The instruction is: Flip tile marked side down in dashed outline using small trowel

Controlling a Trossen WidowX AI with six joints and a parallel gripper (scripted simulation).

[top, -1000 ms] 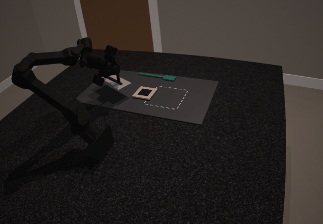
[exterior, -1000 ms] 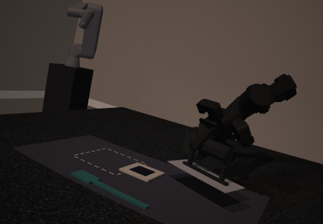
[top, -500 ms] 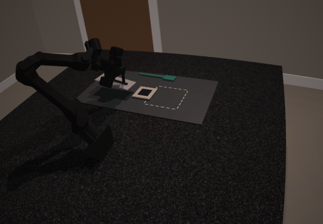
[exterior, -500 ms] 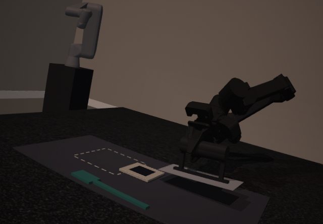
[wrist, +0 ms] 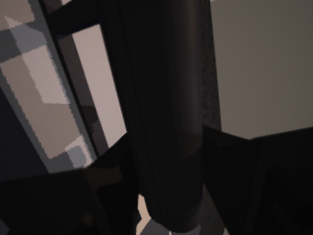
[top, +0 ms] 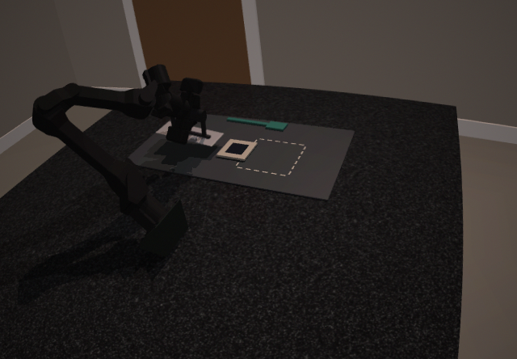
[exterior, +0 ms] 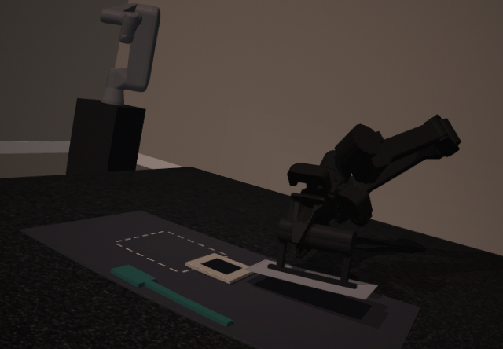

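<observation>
The cream tile lies 13 cm to the right of my gripper tip, 8 cm below it and 4 cm behind it. Round my gripper tip: mat (12 cm to the right, 11 cm below, 2 cm behind); then green trowel (16 cm to the right, 12 cm ahead, 8 cm below).
</observation>
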